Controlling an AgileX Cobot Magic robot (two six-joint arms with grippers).
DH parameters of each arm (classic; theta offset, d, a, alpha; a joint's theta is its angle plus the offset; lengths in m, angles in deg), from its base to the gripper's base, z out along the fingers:
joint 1: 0 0.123 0 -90
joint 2: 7.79 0 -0.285 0
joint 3: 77.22 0 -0.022 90
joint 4: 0 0.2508 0 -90
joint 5: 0 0 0.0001 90
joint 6: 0 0.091 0 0
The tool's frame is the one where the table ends.
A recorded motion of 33 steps. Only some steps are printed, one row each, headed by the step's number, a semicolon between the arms.
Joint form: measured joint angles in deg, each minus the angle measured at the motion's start. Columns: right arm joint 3, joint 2, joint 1, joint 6, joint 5, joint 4; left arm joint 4, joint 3, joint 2, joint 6, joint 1, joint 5.
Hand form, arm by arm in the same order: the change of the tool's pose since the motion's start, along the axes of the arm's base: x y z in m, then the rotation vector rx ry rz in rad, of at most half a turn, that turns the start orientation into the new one. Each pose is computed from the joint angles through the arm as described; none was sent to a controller.
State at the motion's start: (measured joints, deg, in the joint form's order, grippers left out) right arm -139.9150 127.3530 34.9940 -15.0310 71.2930 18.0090; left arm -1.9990 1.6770 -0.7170 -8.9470 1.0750 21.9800
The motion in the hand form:
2: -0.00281 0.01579 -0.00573 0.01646 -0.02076 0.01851; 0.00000 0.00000 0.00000 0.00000 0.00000 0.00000
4: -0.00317 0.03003 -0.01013 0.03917 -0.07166 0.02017; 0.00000 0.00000 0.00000 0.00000 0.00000 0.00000
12: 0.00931 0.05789 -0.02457 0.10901 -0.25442 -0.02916; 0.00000 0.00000 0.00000 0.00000 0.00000 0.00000
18: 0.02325 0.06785 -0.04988 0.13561 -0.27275 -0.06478; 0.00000 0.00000 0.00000 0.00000 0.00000 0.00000
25: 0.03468 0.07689 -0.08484 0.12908 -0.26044 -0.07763; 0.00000 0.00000 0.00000 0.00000 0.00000 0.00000
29: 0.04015 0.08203 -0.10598 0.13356 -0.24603 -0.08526; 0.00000 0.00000 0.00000 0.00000 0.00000 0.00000
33: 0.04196 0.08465 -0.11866 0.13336 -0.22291 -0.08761; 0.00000 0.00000 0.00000 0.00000 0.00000 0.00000
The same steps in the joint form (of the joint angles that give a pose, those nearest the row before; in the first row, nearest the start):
2: -0.77 1.35 1.75 0.00 -2.21 -0.14; 0.00 0.00 0.00 0.00 0.00 0.00
4: -0.93 2.36 3.34 0.00 -6.36 -1.26; 0.00 0.00 0.00 0.00 0.00 0.00
12: -0.93 5.60 5.91 1.05 -20.93 -6.48; 0.00 0.00 0.00 0.00 0.00 0.00
18: -1.30 9.20 5.93 2.36 -26.33 -7.05; 0.00 0.00 0.00 0.00 0.00 0.00
25: -1.36 13.28 5.93 2.54 -29.69 -6.97; 0.00 0.00 0.00 0.00 0.00 0.00
29: -1.38 15.69 5.93 2.54 -31.72 -6.20; 0.00 0.00 0.00 0.00 0.00 0.00
33: -1.41 17.05 5.93 2.55 -32.08 -5.30; 0.00 0.00 0.00 0.00 0.00 0.00

